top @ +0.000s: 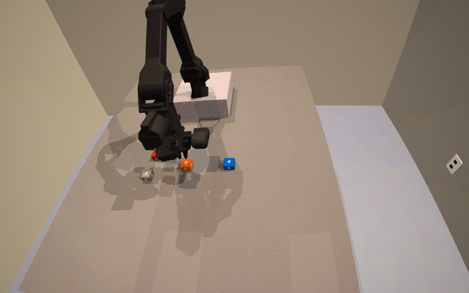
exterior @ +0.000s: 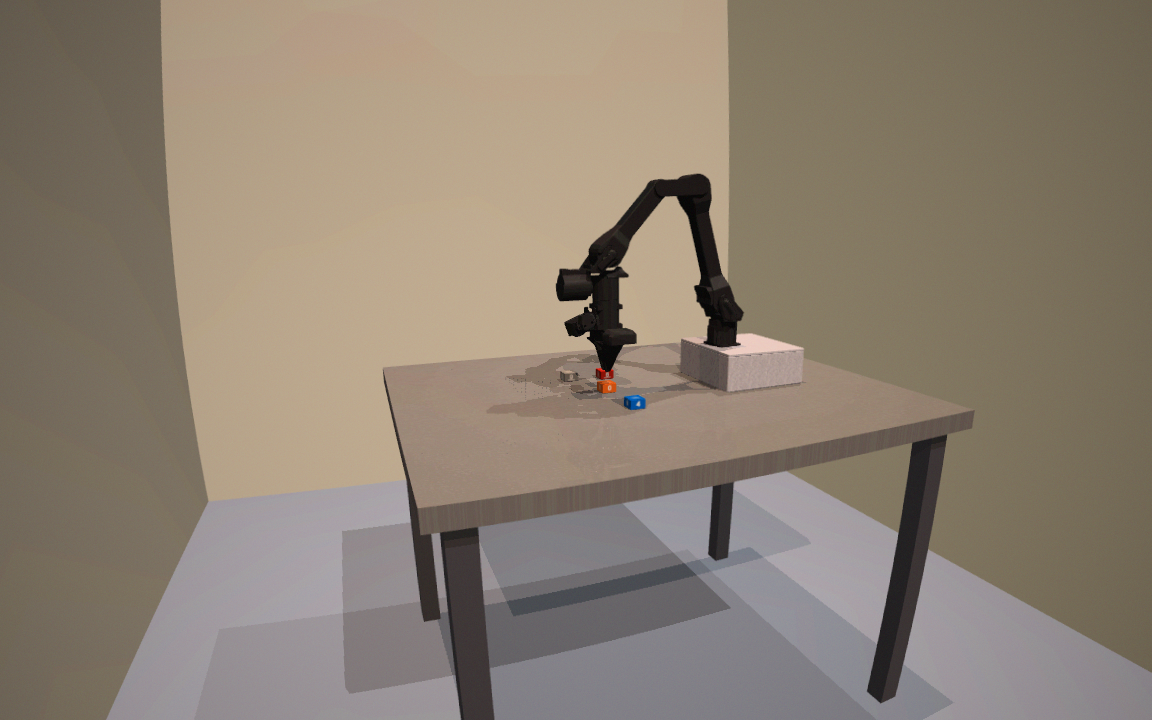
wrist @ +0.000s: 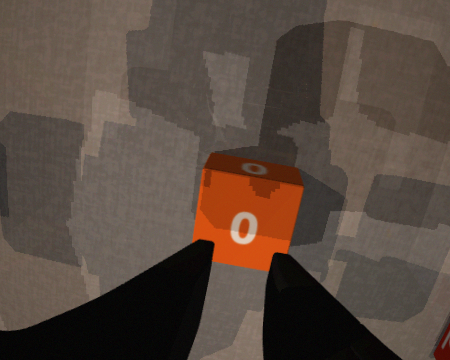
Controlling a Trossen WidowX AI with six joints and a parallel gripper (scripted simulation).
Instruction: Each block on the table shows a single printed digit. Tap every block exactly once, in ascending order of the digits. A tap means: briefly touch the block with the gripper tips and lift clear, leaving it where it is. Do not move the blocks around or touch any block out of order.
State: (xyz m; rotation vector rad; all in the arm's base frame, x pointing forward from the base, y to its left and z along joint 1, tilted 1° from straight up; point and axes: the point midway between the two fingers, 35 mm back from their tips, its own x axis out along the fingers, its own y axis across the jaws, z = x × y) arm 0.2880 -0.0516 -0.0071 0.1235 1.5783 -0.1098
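The orange block is 40 mm below my gripper tip. The rest, counted from my gripper tip: blue block (130 mm to the left, 40 mm below, 20 mm ahead); then red block (110 mm to the right, 60 mm behind, 40 mm below); then grey block (130 mm to the right, 40 mm below, 20 mm ahead).
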